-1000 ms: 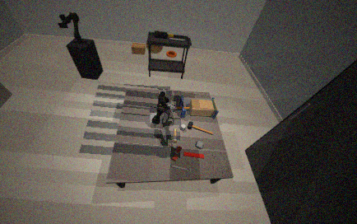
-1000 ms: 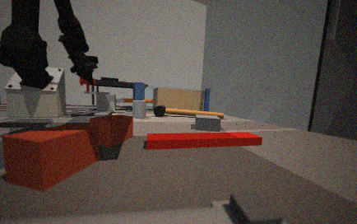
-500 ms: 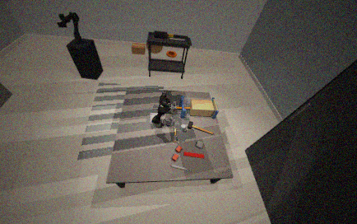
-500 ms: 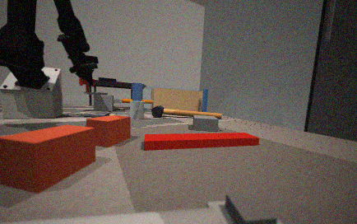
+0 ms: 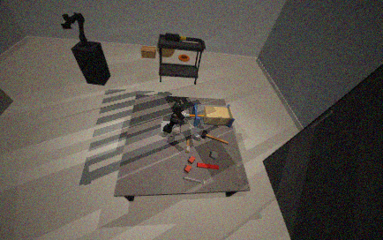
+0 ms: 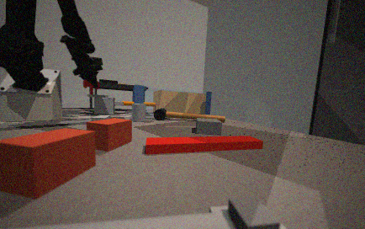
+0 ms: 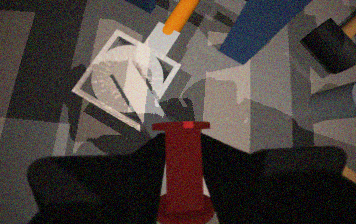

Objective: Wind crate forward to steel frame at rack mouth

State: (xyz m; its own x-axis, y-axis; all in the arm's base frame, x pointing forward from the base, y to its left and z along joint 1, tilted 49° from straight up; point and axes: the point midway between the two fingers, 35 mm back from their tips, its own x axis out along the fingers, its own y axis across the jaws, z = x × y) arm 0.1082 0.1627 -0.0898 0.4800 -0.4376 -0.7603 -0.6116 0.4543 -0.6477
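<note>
Right now the winch handle is 2 cm to the left of my gripper tip and 3 cm below it. From my gripper tip the other things lie so: red knob 1 cm behind, 1 cm to the right; grey winch 1 cm ahead, 7 cm to the left, 10 cm below; blue frame 18 cm ahead, 10 cm to the left, 3 cm below.
</note>
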